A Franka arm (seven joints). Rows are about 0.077 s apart.
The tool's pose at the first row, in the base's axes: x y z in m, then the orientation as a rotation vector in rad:
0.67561 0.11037 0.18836 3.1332 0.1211 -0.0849
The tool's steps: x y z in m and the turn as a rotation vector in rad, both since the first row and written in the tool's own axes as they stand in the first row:
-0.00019 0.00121 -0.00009 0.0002 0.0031 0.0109
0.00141 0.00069 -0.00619 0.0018 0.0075 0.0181
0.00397 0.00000 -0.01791 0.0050 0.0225 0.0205
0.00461 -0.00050 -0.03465 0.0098 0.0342 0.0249
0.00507 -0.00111 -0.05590 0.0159 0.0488 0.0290
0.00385 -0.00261 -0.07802 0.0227 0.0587 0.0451
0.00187 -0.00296 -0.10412 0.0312 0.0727 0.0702
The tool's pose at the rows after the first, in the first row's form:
0.67552 0.10915 0.18846 3.1340 0.1040 -0.0800
0.67740 0.10983 0.19447 3.1361 0.0927 -0.0732
0.68053 0.11080 0.20603 -3.1395 -0.0890 0.0499
0.68203 0.11147 0.22271 -3.1348 -0.0818 0.0318
0.68358 0.11226 0.24390 -3.1286 -0.0750 0.0093
0.68345 0.11381 0.26605 -3.1224 -0.0494 -0.0059
0.68285 0.11419 0.29222 -3.1143 -0.0099 -0.0272

